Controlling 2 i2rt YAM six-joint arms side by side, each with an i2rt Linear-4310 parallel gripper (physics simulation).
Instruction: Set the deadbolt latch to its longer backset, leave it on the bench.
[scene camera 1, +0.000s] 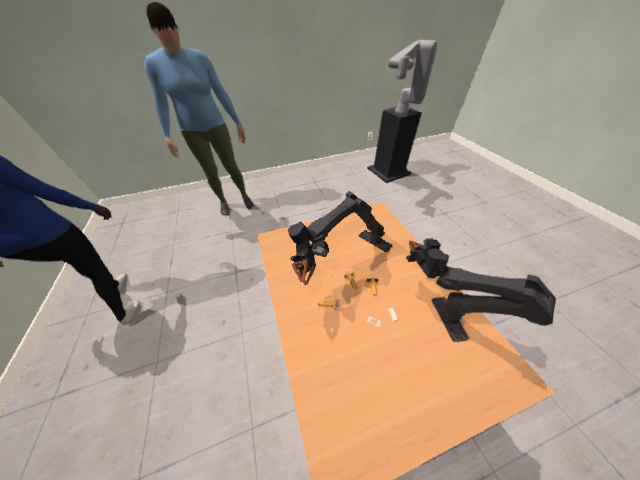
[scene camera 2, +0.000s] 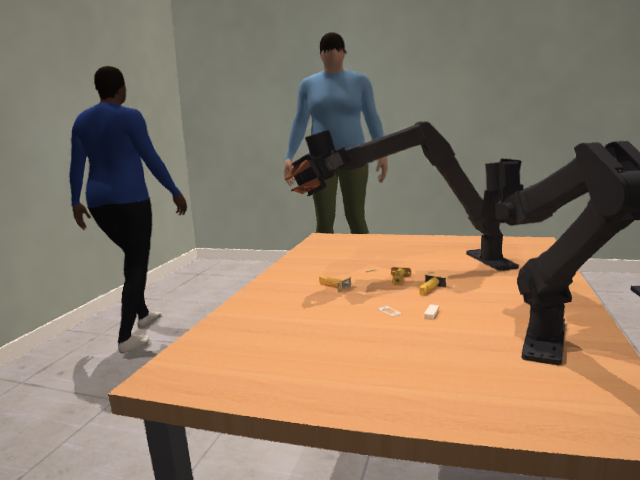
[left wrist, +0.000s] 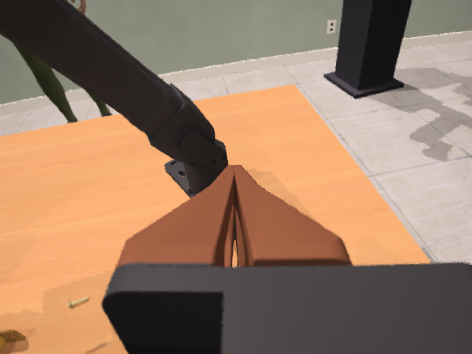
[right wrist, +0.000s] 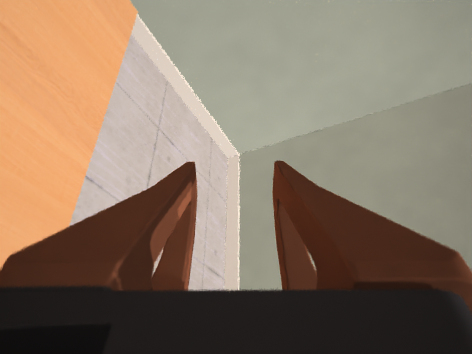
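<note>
Three brass-coloured latch-like pieces lie apart on the bench (scene camera 1: 361, 382) (scene camera 2: 310, 372): one with a grey faceplate (scene camera 1: 326, 303) (scene camera 2: 330, 281), a middle one with a forked end (scene camera 1: 352, 281) (scene camera 2: 397, 275), and one with a black plate (scene camera 1: 373, 288) (scene camera 2: 428, 286). I cannot tell their backset settings. My left gripper (scene camera 1: 410, 248) (left wrist: 234, 176) is shut and empty, above the bench at the right; its fingers are hidden in scene camera 2. My right gripper (scene camera 1: 304, 281) (scene camera 2: 290, 184) (right wrist: 234, 176) is open with a narrow empty gap, raised well above the bench's left side, away from the pieces.
A thin white plate with an opening (scene camera 1: 369, 320) (scene camera 2: 382, 310) and a white block (scene camera 1: 392, 314) (scene camera 2: 431, 312) lie nearer the camera. A small pale screw-like part (left wrist: 78, 302) lies on the bench. The right arm's base (scene camera 1: 375, 241) (scene camera 2: 491, 259) stands at the back right. Two people stand beyond the bench.
</note>
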